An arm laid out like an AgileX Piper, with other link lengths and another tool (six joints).
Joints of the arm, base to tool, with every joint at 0 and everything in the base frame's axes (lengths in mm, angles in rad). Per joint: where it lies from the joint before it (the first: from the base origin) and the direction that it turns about. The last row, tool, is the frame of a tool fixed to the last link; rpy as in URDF.
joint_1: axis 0 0 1 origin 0 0 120.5
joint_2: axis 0 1 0 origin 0 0 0
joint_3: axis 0 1 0 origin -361.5 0 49.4
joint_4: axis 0.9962 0 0.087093 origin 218.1 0 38.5
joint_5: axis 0 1 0 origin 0 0 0
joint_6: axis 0.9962 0 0.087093 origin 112.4 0 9.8
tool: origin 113.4 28 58.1 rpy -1.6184 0.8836 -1.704
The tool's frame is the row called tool.
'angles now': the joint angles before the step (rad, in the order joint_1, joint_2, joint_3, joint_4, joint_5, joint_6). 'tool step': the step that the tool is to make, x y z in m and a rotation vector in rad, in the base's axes. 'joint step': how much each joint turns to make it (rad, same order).
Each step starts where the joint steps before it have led.
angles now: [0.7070 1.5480 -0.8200 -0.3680 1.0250 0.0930]
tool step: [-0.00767 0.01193 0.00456 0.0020 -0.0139 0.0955]
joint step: [0.0560 -0.0170 0.0000 -0.0130 -0.0050 -0.0320]
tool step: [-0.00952 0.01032 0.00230 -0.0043 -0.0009 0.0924]
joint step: [0.0520 -0.0100 0.0000 -0.0060 0.0000 -0.0389]
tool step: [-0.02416 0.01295 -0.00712 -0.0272 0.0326 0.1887]
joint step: [0.0860 0.0000 0.0290 -0.0010 -0.0210 -0.1010]
